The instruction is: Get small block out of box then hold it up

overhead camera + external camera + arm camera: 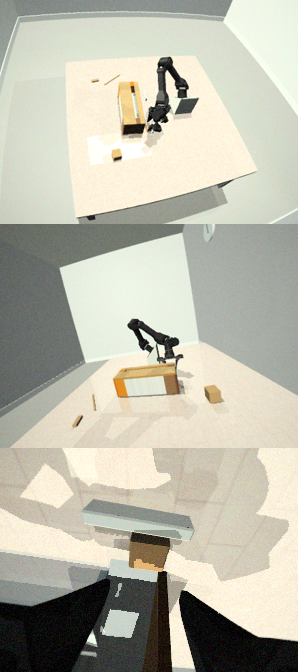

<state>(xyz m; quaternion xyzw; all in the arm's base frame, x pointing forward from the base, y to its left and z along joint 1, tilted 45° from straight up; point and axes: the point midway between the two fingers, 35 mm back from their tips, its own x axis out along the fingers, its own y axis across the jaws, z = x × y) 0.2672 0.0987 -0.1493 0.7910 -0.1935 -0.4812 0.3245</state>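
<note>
Now: gripper tip 1 cm past the tan block and 4 cm above it. The rest, counted from my gripper tip: tan box 7 cm ahead, 17 cm to the right, 1 cm above; then thin stick 22 cm ahead, 50 cm to the right, 5 cm below.
</note>
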